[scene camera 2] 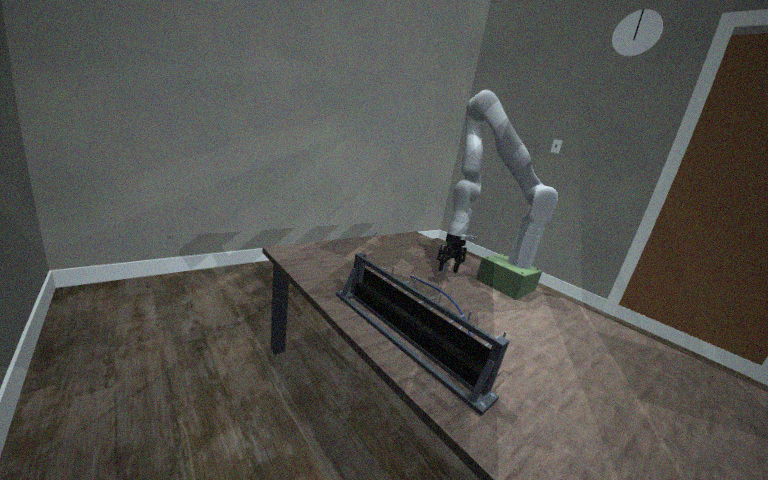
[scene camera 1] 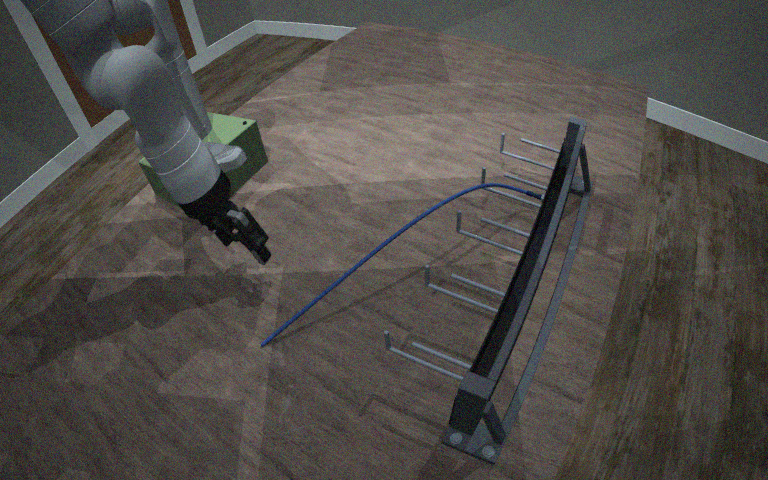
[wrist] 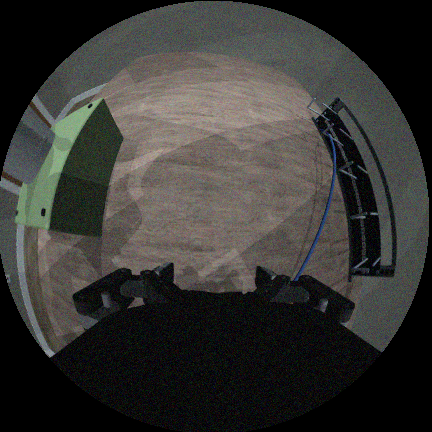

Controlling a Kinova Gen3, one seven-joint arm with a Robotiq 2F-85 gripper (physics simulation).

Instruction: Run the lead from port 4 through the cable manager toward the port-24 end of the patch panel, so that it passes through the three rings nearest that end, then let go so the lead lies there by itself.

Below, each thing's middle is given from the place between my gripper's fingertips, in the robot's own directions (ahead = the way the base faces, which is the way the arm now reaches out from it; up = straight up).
Scene:
The panel stand (scene camera 1: pixel 472 402) is 370 mm ahead of my hand, 230 mm to the left of it and 30 mm above it.

